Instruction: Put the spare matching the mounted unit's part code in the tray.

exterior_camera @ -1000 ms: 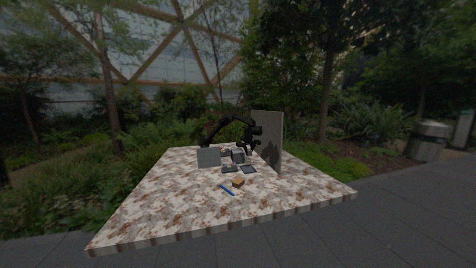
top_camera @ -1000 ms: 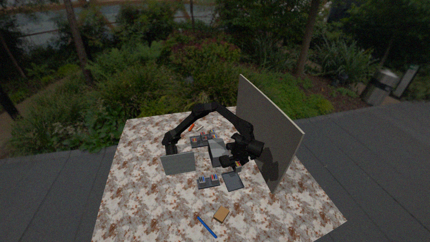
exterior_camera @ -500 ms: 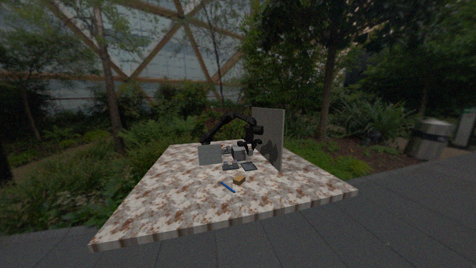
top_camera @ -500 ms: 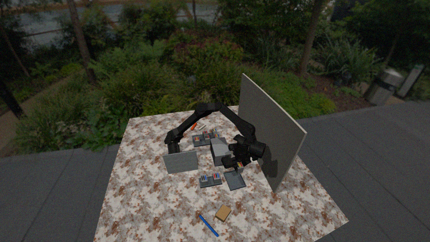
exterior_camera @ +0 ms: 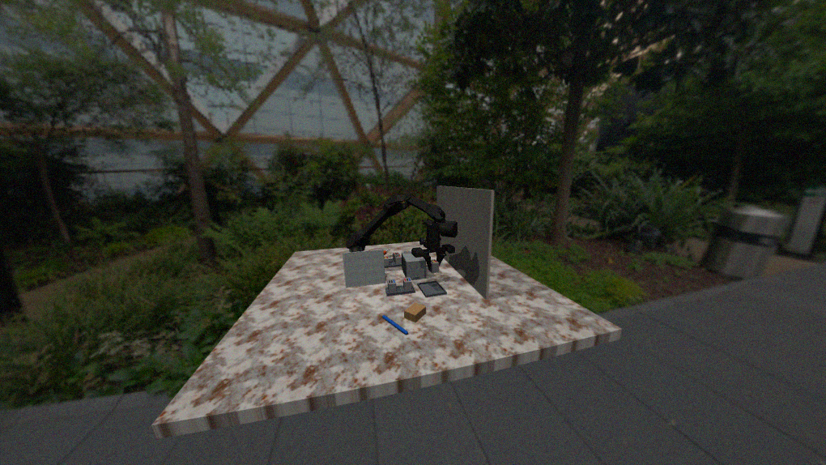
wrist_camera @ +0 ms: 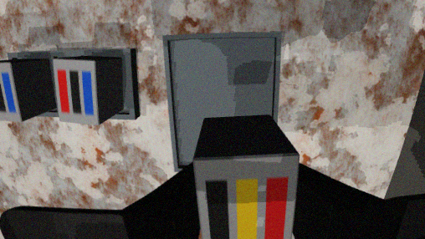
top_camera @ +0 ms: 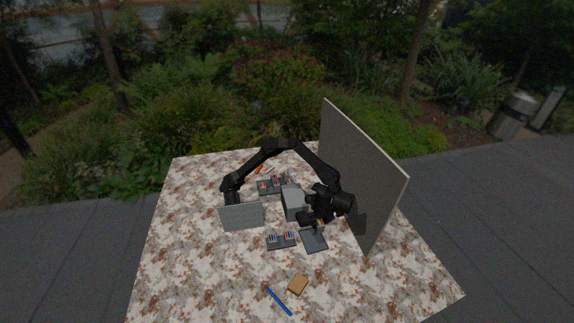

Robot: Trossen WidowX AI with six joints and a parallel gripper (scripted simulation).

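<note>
My gripper tip is 10 cm above the flat grey tray and 1 cm past it. Round my gripper tip: spare block (2 cm above); then holder (15 cm behind, 9 cm below, 3 cm to the left); then grey mounted unit (22 cm to the left, 5 cm below, 4 cm behind).
</note>
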